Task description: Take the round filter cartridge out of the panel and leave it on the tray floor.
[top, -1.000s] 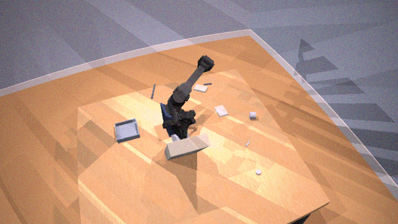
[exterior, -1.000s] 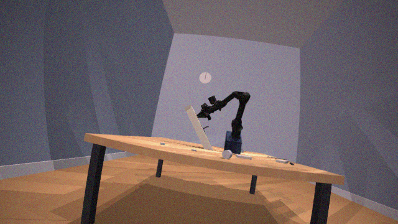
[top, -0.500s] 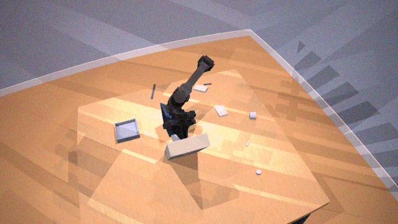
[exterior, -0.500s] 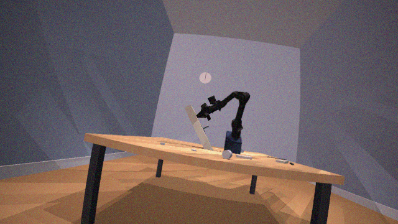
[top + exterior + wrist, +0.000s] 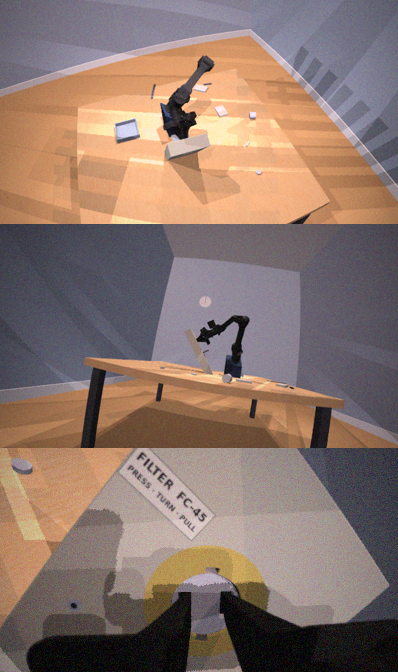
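Right now my gripper tip is 10 mm short of the filter cartridge and 10 mm above it. Also, from my gripper tip: grey service panel: 80 mm below, 40 mm behind; then small stick: 390 mm to the left, 250 mm below, 30 mm behind; then blue-rimmed tray: 450 mm behind, 250 mm below, 240 mm to the right.
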